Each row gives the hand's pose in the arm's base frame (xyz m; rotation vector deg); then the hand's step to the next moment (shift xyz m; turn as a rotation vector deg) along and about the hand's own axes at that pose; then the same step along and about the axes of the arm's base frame.
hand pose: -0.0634 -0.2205 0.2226 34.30 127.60 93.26
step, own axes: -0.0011 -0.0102 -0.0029 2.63 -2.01 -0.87
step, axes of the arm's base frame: -0.0019 -0.0056 -0.0088 -2.98 0.09 -1.68
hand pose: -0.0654 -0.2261 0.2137 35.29 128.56 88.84
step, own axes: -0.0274 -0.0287 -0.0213 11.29 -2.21 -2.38
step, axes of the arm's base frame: 0.0079 -0.0402 -0.0187 -11.11 3.43 -1.65
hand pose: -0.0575 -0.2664 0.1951 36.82 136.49 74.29
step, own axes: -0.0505 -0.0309 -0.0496 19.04 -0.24 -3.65
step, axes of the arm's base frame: 0.0103 -0.0764 0.0039 -17.79 7.71 0.00
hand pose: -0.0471 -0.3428 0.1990 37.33 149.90 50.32
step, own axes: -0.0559 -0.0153 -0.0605 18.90 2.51 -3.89
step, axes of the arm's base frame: 0.0174 -0.0688 0.0445 -16.89 9.47 1.93
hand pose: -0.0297 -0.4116 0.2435 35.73 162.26 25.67
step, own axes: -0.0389 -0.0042 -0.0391 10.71 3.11 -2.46
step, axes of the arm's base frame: 0.0227 -0.0303 0.0403 -9.01 6.76 1.90
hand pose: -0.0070 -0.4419 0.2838 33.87 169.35 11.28
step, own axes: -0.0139 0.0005 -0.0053 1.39 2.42 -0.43
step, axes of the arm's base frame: 0.0122 -0.0055 0.0066 -0.43 2.71 0.66
